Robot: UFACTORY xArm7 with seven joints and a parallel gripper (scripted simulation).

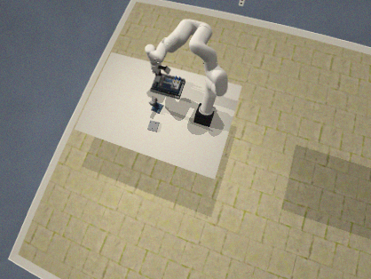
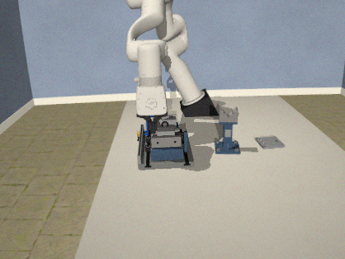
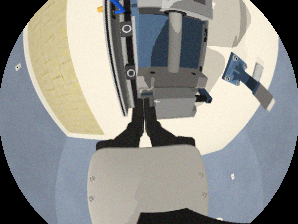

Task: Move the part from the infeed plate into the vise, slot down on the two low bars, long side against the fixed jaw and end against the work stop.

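Right now my hand is 40 mm to the right of the part, 30 mm above it and 10 mm short of it. Also, from my hand: V-block post 280 mm to the left, 60 mm below; air cylinder 160 mm behind, 70 mm to the left, 40 mm below; infeed plate 460 mm to the left, 120 mm below.
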